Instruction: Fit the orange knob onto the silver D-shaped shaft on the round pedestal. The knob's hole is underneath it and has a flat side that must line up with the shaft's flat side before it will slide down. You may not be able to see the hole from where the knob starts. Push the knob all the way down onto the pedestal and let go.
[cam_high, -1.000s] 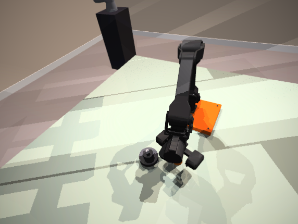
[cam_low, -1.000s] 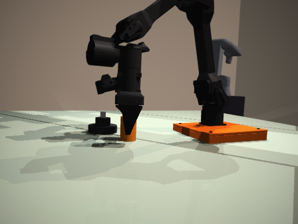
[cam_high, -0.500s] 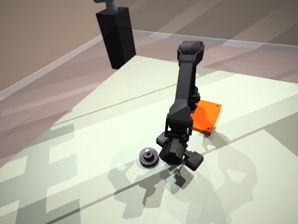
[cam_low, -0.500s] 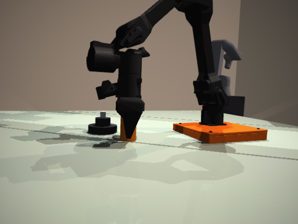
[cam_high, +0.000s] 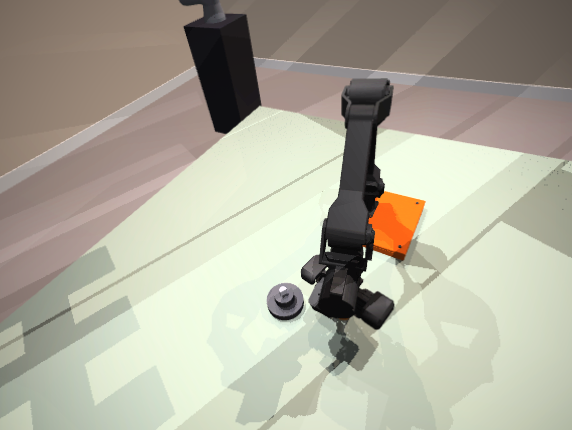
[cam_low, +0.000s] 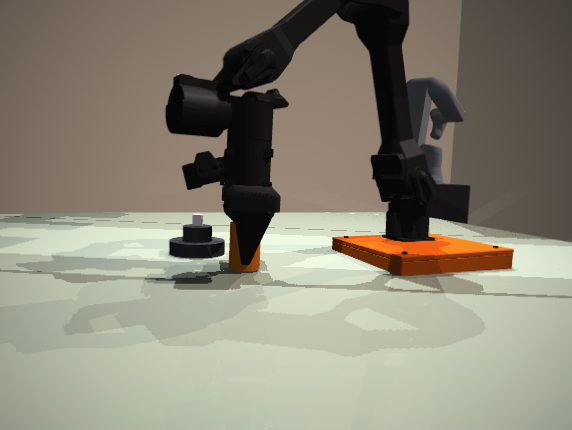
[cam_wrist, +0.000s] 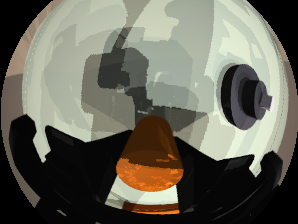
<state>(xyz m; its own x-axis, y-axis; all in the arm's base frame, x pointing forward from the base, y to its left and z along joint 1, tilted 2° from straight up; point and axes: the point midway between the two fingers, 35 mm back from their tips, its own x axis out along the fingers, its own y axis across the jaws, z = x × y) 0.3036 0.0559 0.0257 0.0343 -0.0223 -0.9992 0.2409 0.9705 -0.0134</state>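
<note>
Right now my gripper tip is 40 mm short of the round pedestal, 130 mm to the left of it and 20 mm below it. The rest, counted from my gripper tip: orange knob: 30 mm above.
</note>
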